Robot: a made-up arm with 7 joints. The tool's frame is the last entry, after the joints. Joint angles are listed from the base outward.
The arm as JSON. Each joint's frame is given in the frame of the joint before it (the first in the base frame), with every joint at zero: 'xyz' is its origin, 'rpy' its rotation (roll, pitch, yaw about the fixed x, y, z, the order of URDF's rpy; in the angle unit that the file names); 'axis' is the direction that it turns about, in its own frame. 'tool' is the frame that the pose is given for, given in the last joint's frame.
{
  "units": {
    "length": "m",
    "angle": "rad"
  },
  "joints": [
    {
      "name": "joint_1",
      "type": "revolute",
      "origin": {
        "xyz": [
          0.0,
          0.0,
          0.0
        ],
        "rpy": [
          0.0,
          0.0,
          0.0
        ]
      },
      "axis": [
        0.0,
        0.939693,
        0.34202
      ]
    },
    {
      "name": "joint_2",
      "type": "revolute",
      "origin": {
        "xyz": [
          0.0,
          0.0,
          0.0
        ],
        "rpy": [
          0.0,
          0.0,
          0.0
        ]
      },
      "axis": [
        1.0,
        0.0,
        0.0
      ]
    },
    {
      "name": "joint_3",
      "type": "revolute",
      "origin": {
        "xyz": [
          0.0,
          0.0,
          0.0
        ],
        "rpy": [
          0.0,
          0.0,
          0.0
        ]
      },
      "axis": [
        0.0,
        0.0,
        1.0
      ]
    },
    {
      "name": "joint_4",
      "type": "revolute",
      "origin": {
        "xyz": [
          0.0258,
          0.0,
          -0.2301
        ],
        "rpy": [
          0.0,
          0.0,
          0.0
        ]
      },
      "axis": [
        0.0,
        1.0,
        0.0
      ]
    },
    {
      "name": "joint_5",
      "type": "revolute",
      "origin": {
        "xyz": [
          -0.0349,
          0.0,
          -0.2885
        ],
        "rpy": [
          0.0,
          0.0,
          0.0
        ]
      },
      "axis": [
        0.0,
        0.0,
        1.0
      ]
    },
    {
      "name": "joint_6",
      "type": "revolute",
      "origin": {
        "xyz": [
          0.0,
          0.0,
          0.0
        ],
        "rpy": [
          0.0,
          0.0,
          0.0
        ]
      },
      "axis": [
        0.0,
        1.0,
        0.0
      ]
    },
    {
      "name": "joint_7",
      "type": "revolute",
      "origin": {
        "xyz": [
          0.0,
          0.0,
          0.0
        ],
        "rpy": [
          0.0,
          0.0,
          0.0
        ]
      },
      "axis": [
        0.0,
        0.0,
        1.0
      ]
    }
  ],
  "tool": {
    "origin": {
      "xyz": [
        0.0,
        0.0,
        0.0
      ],
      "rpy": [
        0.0,
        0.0,
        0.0
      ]
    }
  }
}
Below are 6 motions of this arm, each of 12 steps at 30 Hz.
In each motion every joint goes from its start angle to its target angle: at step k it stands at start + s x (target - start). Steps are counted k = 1, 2, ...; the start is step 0. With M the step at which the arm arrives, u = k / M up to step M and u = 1 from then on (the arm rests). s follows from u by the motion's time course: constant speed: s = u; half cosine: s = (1 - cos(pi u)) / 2; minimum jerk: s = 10 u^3 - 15 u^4 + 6 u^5.
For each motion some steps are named. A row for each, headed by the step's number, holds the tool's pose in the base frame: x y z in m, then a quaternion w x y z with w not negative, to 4 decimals.
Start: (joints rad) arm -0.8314 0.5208 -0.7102 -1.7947 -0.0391 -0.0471 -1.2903
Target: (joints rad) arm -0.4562 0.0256 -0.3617 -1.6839 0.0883 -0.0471 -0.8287
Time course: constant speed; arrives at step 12
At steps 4, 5, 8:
4: 0.3366 -0.1677 -0.0519 0.0516 0.3758 -0.7700 -0.5131
5: 0.3380 -0.1674 -0.0558 0.0903 0.3507 -0.7870 -0.4994
8: 0.3422 -0.1646 -0.0699 0.2057 0.2723 -0.8270 -0.4468

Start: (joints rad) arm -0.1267 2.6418 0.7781 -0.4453 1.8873 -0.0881 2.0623
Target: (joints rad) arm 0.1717 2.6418 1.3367 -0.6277 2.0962 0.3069 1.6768
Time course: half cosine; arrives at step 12
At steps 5, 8, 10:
5: 0.0690 0.1384 0.4934 0.0729 -0.7744 -0.6117 0.1441
8: 0.0983 0.1107 0.4925 0.1716 -0.7856 -0.5659 0.1822
10: 0.1099 0.0983 0.4911 0.2222 -0.7875 -0.5422 0.1913

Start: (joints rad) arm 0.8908 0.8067 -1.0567 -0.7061 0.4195 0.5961 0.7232
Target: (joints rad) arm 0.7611 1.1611 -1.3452 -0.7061 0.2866 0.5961 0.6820
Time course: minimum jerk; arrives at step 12
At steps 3, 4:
3: -0.3245 0.2049 -0.3325 0.8350 0.2627 0.4829 0.0251
4: -0.3209 0.2200 -0.3262 0.8312 0.2734 0.4842 -0.0030

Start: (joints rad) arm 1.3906 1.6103 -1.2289 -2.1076 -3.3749 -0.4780 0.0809
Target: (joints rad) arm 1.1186 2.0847 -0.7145 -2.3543 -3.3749 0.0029 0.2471
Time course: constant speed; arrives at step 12
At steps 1, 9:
1: -0.2591 0.0860 -0.1433 0.5309 0.2718 0.2752 0.7540
9: -0.1146 0.1512 -0.1969 0.6324 0.0582 0.2190 0.7408

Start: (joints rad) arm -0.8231 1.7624 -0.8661 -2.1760 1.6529 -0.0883 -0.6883
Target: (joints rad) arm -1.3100 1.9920 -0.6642 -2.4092 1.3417 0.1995 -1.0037
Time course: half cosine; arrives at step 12
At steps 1, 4, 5, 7, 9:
1: 0.2910 0.0619 0.0047 0.5470 0.0239 -0.6674 -0.5047
4: 0.2780 0.0452 0.0498 0.4555 0.1012 -0.6696 -0.5778
5: 0.2682 0.0367 0.0712 0.4059 0.1449 -0.6658 -0.6091
7: 0.2414 0.0191 0.1121 0.2964 0.2452 -0.6456 -0.6597
9: 0.2129 0.0047 0.1409 0.2010 0.3368 -0.6149 -0.6842

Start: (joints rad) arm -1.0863 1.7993 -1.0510 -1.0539 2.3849 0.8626 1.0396
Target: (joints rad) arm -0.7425 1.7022 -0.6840 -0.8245 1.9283 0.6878 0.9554
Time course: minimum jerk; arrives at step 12
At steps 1, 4, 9, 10, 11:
1: 0.3006 0.3551 0.1156 0.6115 -0.3774 -0.2917 0.6313
4: 0.2982 0.3645 0.1119 0.6096 -0.3438 -0.3316 0.6326
9: 0.2813 0.4005 0.0914 0.5948 -0.2167 -0.4440 0.6341
10: 0.2787 0.4044 0.0887 0.5928 -0.2029 -0.4532 0.6341
11: 0.2775 0.4061 0.0875 0.5919 -0.1966 -0.4571 0.6340

